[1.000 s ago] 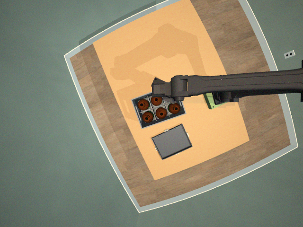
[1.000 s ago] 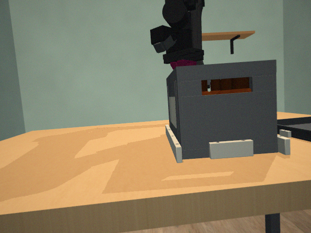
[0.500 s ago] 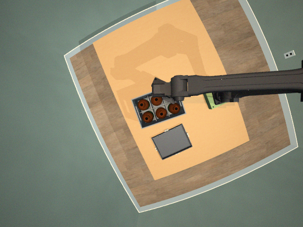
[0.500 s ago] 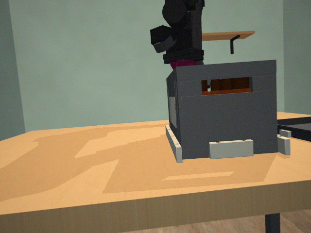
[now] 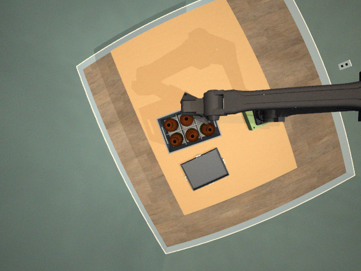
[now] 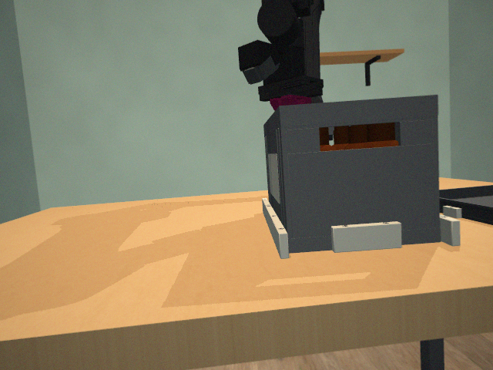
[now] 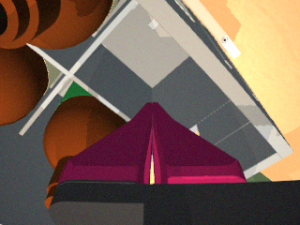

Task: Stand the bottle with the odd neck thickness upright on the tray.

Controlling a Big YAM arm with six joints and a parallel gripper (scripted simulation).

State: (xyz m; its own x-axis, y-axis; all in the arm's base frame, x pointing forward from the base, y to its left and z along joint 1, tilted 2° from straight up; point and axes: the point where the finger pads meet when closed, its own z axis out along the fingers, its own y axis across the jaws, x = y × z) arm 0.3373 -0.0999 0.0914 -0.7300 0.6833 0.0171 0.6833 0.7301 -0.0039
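My gripper is now 9 cm short of the dark grey crate, 5 cm to the right of it and 7 cm above it. Round my hand: grey tray 7 cm ahead, 33 cm to the left, 14 cm below.
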